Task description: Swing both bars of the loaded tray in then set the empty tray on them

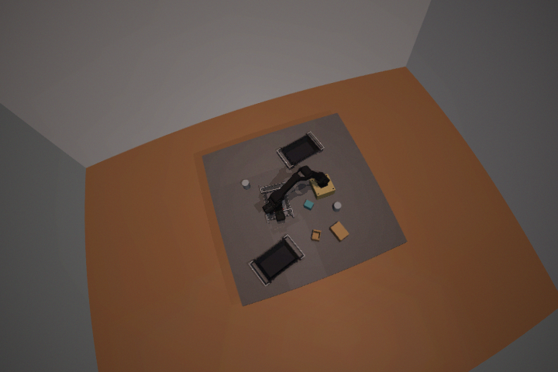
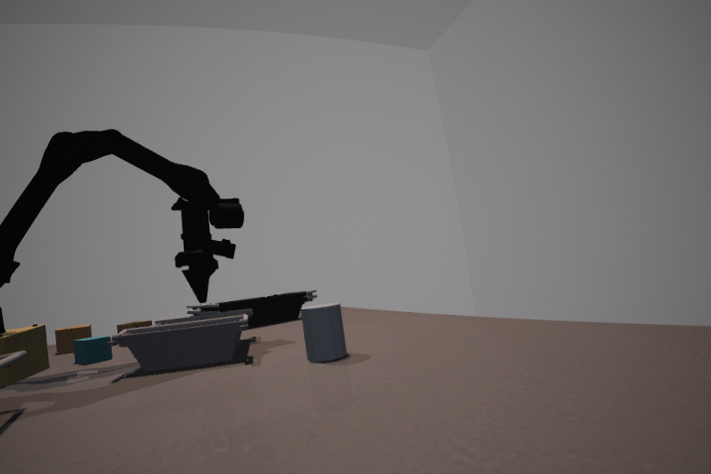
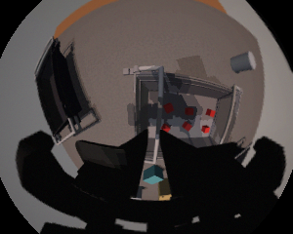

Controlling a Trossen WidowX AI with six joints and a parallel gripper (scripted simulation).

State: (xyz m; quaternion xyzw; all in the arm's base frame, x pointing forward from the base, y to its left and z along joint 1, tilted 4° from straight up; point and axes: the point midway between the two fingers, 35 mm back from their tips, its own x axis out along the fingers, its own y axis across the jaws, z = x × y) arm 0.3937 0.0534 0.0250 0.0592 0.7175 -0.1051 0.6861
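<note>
Right now the black tray is 400 mm behind my gripper tip, 410 mm to the right of it and 50 mm below it. From my gripper tip the other things lie so: tan box: 160 mm behind, 270 mm to the left, 70 mm below; teal block: 230 mm behind, 40 mm to the left, 70 mm below; flat tan block: 320 mm behind, 330 mm to the left, 60 mm below.
</note>
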